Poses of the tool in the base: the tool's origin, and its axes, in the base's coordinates. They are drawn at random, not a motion.
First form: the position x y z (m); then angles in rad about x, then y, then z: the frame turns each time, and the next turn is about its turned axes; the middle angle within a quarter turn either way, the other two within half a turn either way.
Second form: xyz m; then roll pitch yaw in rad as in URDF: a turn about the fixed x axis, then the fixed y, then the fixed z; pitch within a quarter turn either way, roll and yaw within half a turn. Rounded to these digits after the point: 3 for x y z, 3 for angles.
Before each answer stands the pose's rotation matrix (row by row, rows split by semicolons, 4 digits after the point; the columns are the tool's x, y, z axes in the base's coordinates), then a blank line. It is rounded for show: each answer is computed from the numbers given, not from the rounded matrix.
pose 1, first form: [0.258 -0.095 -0.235 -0.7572 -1.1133 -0.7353]
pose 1, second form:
0.3276 0.2963 -0.8972; -0.0305 0.9524 0.3034; 0.9443 -0.0720 0.3210

[0.258 -0.095 -0.235 -0.221 -1.236 -0.093]
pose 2, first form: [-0.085 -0.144 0.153 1.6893 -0.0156 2.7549]
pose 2, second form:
-0.9260 -0.3771 -0.0156; -0.0302 0.1153 -0.9929; 0.3762 -0.9190 -0.1182

[-0.085 -0.144 0.153 -1.699 -0.386 -3.109]
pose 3, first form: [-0.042 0.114 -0.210 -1.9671 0.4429 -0.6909]
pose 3, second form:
0.6963 0.5757 0.4286; -0.0587 -0.5494 0.8335; 0.7153 -0.6055 -0.3488

[-0.042 0.114 -0.210 -2.093 -0.797 -0.084]
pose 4, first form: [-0.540 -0.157 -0.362 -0.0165 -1.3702 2.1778]
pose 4, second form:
-0.1137 -0.1637 -0.9799; 0.8120 -0.5836 0.0033; -0.5724 -0.7954 0.1992

[-0.540 -0.157 -0.362 -1.325 0.609 1.710]
